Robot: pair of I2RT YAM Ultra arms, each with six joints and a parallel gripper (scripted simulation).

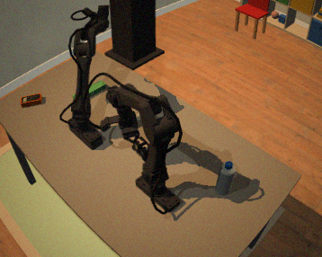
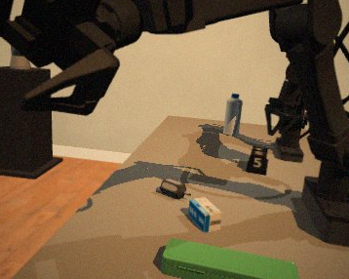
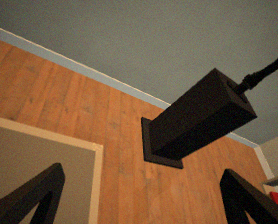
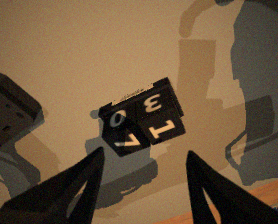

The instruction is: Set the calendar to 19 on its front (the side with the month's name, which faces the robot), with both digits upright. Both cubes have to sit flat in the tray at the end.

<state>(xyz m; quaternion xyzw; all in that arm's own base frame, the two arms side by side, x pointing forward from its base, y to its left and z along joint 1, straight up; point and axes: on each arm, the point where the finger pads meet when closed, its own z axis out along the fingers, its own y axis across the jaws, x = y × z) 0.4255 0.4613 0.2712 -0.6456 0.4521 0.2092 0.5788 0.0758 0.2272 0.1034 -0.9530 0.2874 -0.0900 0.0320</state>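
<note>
My right gripper is now 30 mm short of the black cube, 40 mm to the left of it and 90 mm above it. From my right hand the other things lie so: blue-and-white box: 170 mm ahead, 340 mm to the left, 100 mm below; then green box: 130 mm ahead, 490 mm to the left, 110 mm below; then dark grey object: 240 mm ahead, 250 mm to the left, 100 mm below.
</note>
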